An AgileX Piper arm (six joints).
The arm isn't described. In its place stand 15 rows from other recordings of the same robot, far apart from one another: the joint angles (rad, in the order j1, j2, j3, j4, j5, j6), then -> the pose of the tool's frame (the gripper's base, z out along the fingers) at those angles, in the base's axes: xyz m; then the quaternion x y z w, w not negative.
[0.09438 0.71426 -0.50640 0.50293 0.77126 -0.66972] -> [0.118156 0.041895 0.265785 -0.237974 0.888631 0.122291 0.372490]
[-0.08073 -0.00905 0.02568 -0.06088 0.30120 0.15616] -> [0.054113 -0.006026 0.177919 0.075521 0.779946 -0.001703 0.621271]
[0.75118 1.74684 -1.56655 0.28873 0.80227 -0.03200] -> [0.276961 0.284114 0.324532 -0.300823 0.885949 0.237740 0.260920]
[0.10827 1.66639 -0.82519 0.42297 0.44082 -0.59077] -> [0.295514 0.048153 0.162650 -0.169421 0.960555 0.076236 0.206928]
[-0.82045 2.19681 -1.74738 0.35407 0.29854 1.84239] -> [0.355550 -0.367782 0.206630 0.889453 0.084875 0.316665 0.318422]
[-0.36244 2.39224 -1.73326 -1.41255 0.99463 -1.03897] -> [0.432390 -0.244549 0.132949 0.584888 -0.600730 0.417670 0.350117]
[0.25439 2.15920 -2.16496 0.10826 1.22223 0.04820] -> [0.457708 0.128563 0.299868 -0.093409 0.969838 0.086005 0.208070]
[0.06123 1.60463 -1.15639 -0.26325 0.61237 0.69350] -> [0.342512 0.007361 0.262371 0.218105 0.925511 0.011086 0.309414]
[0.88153 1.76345 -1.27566 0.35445 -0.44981 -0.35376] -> [0.278579 0.316446 0.317458 -0.258539 0.648845 0.245948 0.672062]
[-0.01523 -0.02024 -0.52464 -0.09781 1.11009 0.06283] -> [-0.013359 -0.007757 0.280233 0.037480 0.852569 -0.036342 0.520001]
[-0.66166 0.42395 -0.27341 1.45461 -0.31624 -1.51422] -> [0.058979 -0.081559 0.278237 0.312011 0.644001 -0.349876 0.604565]
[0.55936 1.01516 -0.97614 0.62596 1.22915 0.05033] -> [0.114930 0.131219 0.349389 -0.191443 0.914669 0.345852 0.084358]
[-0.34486 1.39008 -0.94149 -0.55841 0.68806 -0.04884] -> [0.251265 -0.122792 0.268951 -0.021864 0.942327 -0.268098 0.199164]
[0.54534 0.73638 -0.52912 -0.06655 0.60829 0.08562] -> [0.118243 0.067694 0.272610 -0.224501 0.884189 0.099688 0.397331]
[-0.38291 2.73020 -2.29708 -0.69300 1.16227 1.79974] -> [0.471553 -0.247454 0.063497 0.776393 0.544666 -0.220610 0.227780]
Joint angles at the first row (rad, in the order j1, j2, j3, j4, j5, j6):
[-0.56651, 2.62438, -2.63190, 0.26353, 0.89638, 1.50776]
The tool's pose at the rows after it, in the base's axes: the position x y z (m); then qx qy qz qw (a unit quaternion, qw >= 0):
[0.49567 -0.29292 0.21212 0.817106 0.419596 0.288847 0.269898]
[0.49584 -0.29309 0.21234 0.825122 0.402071 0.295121 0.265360]
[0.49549 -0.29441 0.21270 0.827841 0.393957 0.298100 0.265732]
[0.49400 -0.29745 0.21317 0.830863 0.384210 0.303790 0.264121]
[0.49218 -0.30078 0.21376 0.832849 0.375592 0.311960 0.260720]
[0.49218 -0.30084 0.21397 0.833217 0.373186 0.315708 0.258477]
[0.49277 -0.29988 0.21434 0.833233 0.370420 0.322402 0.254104]
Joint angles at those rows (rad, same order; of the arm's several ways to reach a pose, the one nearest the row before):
[-0.56651, 2.62439, -2.63193, 0.26954, 0.89198, 1.54203]
[-0.56650, 2.62432, -2.63177, 0.26956, 0.88824, 1.58338]
[-0.56861, 2.62434, -2.63182, 0.26957, 0.88250, 1.59888]
[-0.57559, 2.62443, -2.63201, 0.28027, 0.87834, 1.60986]
[-0.58454, 2.62427, -2.63170, 0.30157, 0.87551, 1.61241]
[-0.58571, 2.62438, -2.63190, 0.31094, 0.87529, 1.61328]
[-0.58570, 2.62432, -2.63176, 0.32787, 0.87522, 1.61327]

